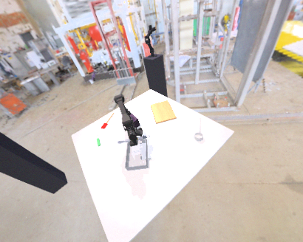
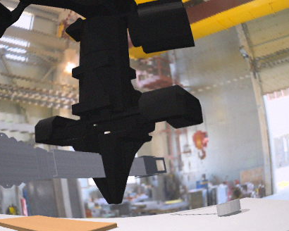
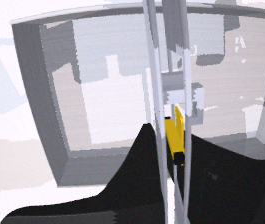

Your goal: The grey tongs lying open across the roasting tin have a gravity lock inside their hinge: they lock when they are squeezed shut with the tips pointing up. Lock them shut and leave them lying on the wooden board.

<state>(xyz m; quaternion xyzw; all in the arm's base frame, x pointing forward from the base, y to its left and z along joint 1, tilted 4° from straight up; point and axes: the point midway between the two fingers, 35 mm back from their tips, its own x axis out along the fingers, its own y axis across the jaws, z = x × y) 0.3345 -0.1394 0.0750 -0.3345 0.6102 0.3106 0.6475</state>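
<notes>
Right now the wooden board is 53 cm to the left of my gripper tip, 20 cm behind it and 12 cm below it. From my gripper tip the other things lie so: grey roasting tin 10 cm below, 4 cm to the right, 2 cm ahead; then yellow piece 4 cm above, 2 cm to the left, 1 cm ahead.
</notes>
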